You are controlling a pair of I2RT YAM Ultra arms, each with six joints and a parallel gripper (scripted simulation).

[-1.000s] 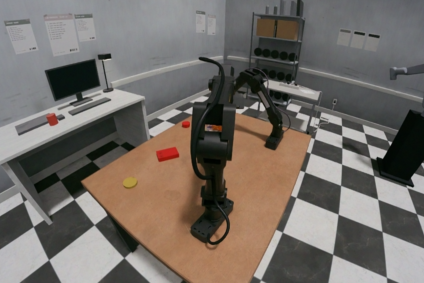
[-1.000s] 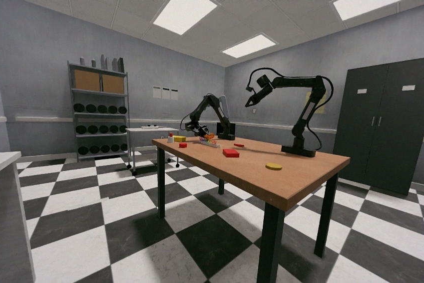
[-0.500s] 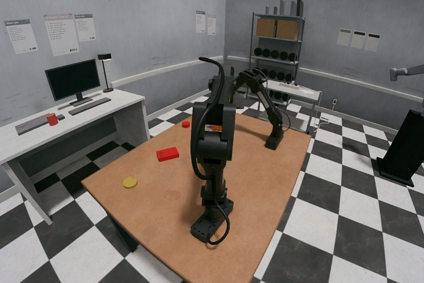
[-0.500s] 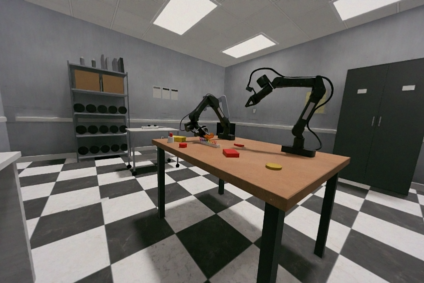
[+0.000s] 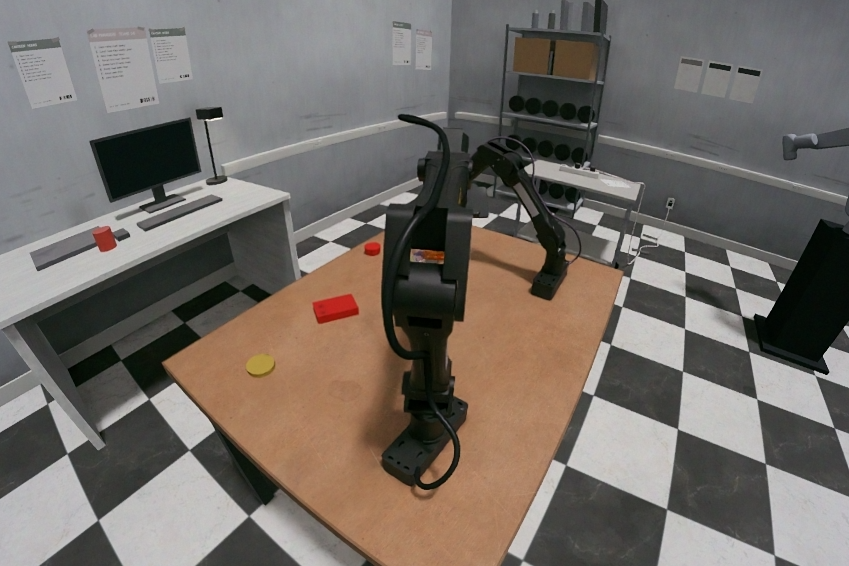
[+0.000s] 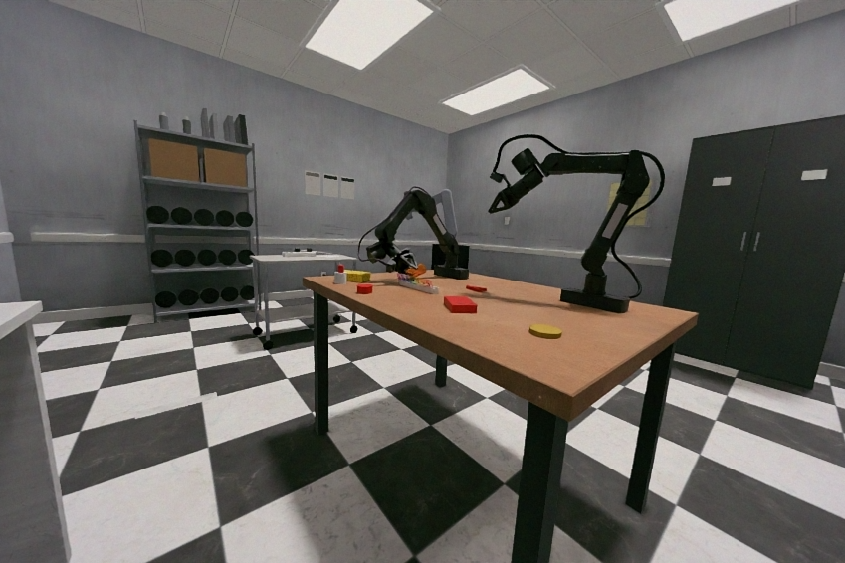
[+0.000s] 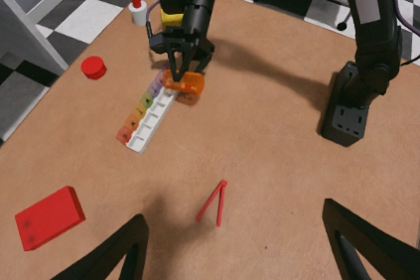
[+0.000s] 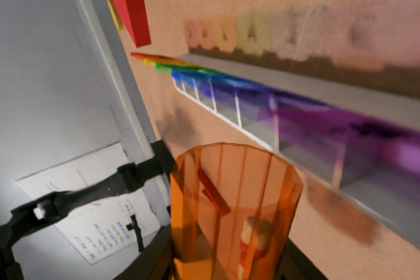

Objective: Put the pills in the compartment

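The orange pill bottle lies 20 mm behind my right hand.
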